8 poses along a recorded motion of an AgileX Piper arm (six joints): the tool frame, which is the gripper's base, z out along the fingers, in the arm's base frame.
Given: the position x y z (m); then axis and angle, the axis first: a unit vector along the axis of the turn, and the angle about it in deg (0 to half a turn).
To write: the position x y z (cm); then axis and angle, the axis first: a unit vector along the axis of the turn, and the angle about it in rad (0 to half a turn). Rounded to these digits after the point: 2 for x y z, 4 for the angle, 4 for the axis.
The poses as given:
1: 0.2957, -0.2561, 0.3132, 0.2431, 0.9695, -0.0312, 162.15
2: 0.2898, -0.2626, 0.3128, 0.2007, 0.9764, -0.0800, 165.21
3: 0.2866, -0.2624, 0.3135, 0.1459, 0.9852, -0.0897, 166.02
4: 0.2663, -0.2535, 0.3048, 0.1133, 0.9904, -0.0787, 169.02
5: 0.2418, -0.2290, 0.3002, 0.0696, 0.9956, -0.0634, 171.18
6: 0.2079, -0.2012, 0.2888, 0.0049, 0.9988, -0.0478, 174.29
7: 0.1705, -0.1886, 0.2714, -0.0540, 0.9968, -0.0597, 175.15
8: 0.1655, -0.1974, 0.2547, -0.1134, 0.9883, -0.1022, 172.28
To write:
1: 29.57, -25.61, 31.32, 0.2431, 0.9695, -0.0312, 2.8301
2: 28.98, -26.26, 31.28, 0.2007, 0.9764, -0.0800, 2.8835
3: 28.66, -26.24, 31.35, 0.1459, 0.9852, -0.0897, 2.8976
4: 26.63, -25.35, 30.48, 0.1133, 0.9904, -0.0787, 2.9500
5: 24.18, -22.90, 30.02, 0.0696, 0.9956, -0.0634, 2.9877
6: 20.79, -20.12, 28.88, 0.0049, 0.9988, -0.0478, 3.0419
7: 17.05, -18.86, 27.14, -0.0540, 0.9968, -0.0597, 3.0569
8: 16.55, -19.74, 25.47, -0.1134, 0.9883, -0.1022, 3.0069
